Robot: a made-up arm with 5 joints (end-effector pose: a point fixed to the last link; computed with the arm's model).
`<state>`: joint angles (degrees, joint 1 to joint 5).
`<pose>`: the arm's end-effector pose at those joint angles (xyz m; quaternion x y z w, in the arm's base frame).
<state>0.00 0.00 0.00 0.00 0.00</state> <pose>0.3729 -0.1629 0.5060 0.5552 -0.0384 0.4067 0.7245</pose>
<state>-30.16 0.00 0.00 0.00 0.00</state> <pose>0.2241 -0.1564 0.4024 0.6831 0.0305 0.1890 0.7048</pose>
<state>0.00 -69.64 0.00 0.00 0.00</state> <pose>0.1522 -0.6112 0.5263 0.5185 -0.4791 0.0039 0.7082</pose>
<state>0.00 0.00 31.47 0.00 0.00</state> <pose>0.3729 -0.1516 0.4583 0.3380 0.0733 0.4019 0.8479</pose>
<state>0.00 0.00 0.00 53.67 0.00</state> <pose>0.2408 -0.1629 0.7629 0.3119 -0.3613 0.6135 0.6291</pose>
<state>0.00 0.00 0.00 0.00 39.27</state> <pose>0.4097 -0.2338 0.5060 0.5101 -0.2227 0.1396 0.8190</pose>
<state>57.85 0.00 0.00 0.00 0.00</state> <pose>0.4612 -0.0498 0.8113 0.2127 -0.1592 0.7346 0.6243</pose>
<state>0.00 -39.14 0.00 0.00 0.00</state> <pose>0.3130 -0.4474 0.5456 0.5599 -0.2987 0.1896 0.7492</pose>
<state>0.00 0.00 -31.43 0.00 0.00</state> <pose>0.3729 -0.1975 0.5407 0.7307 -0.1471 0.3811 0.5470</pose>
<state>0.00 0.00 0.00 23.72 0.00</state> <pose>0.3450 -0.1629 0.6345 0.4598 -0.1865 0.5121 0.7011</pose>
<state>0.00 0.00 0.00 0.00 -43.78</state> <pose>0.2902 -0.1311 0.5060 0.5295 0.1714 0.6475 0.5206</pose>
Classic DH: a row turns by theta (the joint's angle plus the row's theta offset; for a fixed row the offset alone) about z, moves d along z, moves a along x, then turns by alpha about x. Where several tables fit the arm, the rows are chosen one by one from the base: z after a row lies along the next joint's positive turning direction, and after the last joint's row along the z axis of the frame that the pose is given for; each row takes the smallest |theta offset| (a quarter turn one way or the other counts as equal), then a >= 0, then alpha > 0; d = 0 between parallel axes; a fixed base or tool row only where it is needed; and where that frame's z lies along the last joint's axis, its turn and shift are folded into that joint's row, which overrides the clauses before.
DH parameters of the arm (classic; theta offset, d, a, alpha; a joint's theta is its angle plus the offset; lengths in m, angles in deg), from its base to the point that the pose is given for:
base (fixed): -20.7 0.7224 0.1249 65.82
joint 1: 22.22 0.1985 -0.2244 -71.64
joint 2: -75.57 -0.2871 0.0137 71.94
joint 3: 78.18 -0.1177 0.042 90
joint 4: -90 0.008 0.239 90
joint 5: -25.35 -0.0201 0.1104 -112.36
tool (fixed): 33.26 -0.0475 0 0

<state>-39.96 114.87 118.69 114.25 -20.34</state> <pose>-0.4927 -0.2095 0.4906 0.3228 0.1154 -0.6828 0.6452</pose>
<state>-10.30 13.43 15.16 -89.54 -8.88</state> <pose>-0.0513 -0.1784 0.1877 0.5973 0.5787 -0.1460 0.5358</pose>
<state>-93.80 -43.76 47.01 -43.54 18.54</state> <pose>-0.5326 -0.0967 0.6456 0.2982 0.4969 -0.7127 0.3954</pose>
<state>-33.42 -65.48 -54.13 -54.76 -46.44</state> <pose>0.0037 -0.3323 0.4834 0.8296 -0.4432 0.2915 0.1744</pose>
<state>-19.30 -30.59 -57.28 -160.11 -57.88</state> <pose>-0.1631 -0.0889 0.6079 -0.7072 -0.3194 -0.0663 0.6272</pose>
